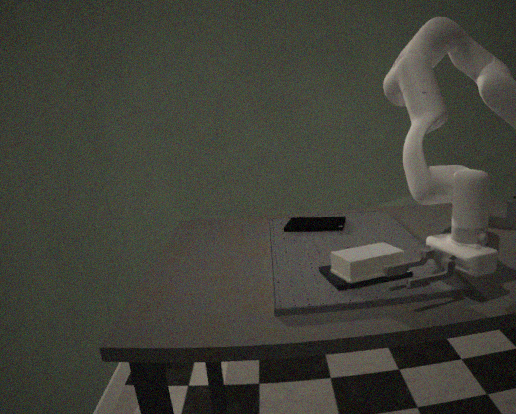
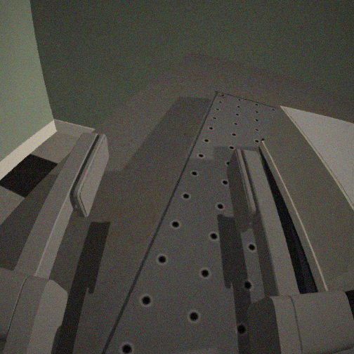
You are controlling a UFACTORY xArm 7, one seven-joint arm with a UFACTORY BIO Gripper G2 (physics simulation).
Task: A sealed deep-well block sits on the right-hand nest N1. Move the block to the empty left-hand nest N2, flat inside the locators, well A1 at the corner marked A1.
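Frame: origin at the arm's base, x right, y ahead, z up, level; millimetres.
Where they show: hand, tool point: [image 1: 406, 276].
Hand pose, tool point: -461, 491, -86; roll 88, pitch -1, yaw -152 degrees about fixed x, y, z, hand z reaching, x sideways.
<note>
After its pixels a point has its place, as x, y, z.
The pale, sealed deep-well block [image 1: 367, 259] @[-404, 563, -71] [image 2: 312, 200] sits on the dark right-hand nest N1 [image 1: 345, 286] @[-422, 605, -118] [image 2: 292, 242]. The left-hand nest N2 [image 1: 315, 224] @[38, 713, -113] is a low black plate farther back, with nothing on it. My gripper [image 1: 396, 280] @[-461, 491, -86] [image 2: 167, 181] is low at the near right end of the block. It is shut to its narrow stand, with a gap between the fingers and nothing in it. One finger lies right alongside the block's long side; the other stands out over the table's front side. Contact with the block and the A1 corner cannot be made out.
Both nests stand on a grey perforated board [image 1: 295, 290] @[-423, 700, -125] [image 2: 192, 245] on the brown table [image 1: 200, 300] @[-454, 882, -138] [image 2: 135, 200]. The arm base [image 1: 467, 257] stands at the right. The board's front edge runs below the gripper. A checkered floor lies beyond the table's front edge.
</note>
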